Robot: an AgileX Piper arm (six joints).
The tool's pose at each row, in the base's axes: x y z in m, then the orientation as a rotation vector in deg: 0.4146, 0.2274, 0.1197, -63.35, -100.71, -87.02; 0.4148, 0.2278, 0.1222, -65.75, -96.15, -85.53; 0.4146, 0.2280, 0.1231, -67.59, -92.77, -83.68; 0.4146, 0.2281, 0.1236, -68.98, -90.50, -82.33; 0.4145, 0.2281, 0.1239, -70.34, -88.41, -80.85; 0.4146, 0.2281, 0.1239, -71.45, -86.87, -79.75; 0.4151, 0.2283, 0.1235, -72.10, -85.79, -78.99; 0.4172, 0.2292, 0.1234, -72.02, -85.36, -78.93
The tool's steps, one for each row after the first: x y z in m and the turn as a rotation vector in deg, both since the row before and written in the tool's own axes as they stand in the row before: 0.0021, 0.0015, -0.0001, -0.74, 1.03, 4.27; 0.0009, 0.0002, 0.0000, -0.13, 0.64, 3.56; 0.0005, 0.0002, 0.0000, -0.11, 0.29, 2.49; 0.0003, 0.0000, -0.0001, 0.00, 0.16, 2.43; 0.0000, 0.0001, 0.0000, -0.06, 0.03, 1.82; -0.0005, 0.0004, 0.0003, 0.00, 0.10, 1.24; -0.0005, 0.0019, 0.0011, 0.00, 0.29, 0.29
